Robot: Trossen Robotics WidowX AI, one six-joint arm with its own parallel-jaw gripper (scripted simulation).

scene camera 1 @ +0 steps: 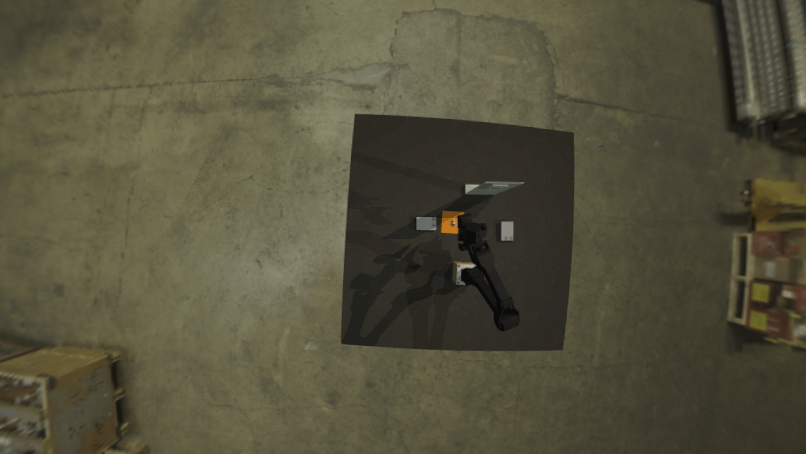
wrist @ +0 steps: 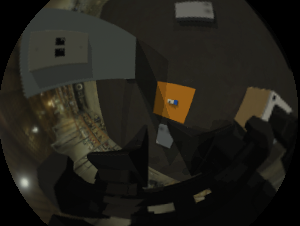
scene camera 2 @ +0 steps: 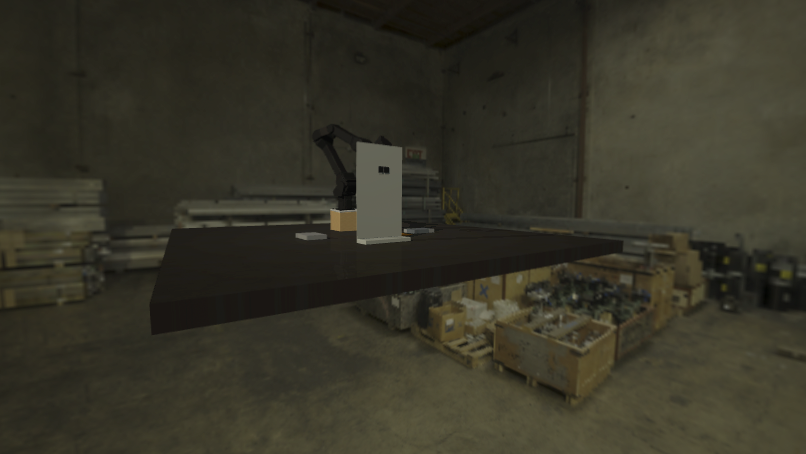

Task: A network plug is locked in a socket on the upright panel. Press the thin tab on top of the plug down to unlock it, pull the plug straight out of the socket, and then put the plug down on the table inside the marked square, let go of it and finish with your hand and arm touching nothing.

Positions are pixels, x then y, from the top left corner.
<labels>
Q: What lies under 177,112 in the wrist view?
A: An orange marked square.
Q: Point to an upright grey panel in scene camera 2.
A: At 379,167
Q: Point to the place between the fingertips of the gripper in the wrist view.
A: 157,125
</labels>
